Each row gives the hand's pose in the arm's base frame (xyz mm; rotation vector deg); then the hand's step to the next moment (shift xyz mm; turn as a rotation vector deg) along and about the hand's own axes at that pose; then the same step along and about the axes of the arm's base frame.
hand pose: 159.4 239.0 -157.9 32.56 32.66 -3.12
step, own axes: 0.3 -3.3 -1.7 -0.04 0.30 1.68
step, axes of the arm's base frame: -1.3 -1.9 -3.0 0.86 -0.63 1.33
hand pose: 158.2 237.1 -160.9 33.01 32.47 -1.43
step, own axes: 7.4 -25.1 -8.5 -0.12 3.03 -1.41
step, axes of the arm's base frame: -2.4 -15.7 -22.4 -0.27 3.27 0.63
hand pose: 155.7 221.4 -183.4 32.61 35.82 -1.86
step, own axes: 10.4 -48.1 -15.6 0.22 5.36 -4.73
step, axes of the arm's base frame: -9.5 -31.3 -40.0 -1.34 7.00 -0.61
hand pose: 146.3 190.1 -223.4 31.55 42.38 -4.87
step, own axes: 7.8 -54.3 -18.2 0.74 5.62 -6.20
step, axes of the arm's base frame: -19.7 -36.4 -40.4 -1.80 8.02 -1.73
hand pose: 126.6 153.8 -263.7 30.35 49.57 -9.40
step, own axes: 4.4 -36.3 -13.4 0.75 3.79 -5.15
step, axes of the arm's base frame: -18.9 -24.1 -24.1 -1.71 5.92 -1.87
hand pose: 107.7 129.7 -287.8 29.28 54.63 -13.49
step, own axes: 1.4 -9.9 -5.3 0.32 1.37 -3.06
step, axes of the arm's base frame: -7.1 -5.7 -6.7 -1.45 2.76 -1.28
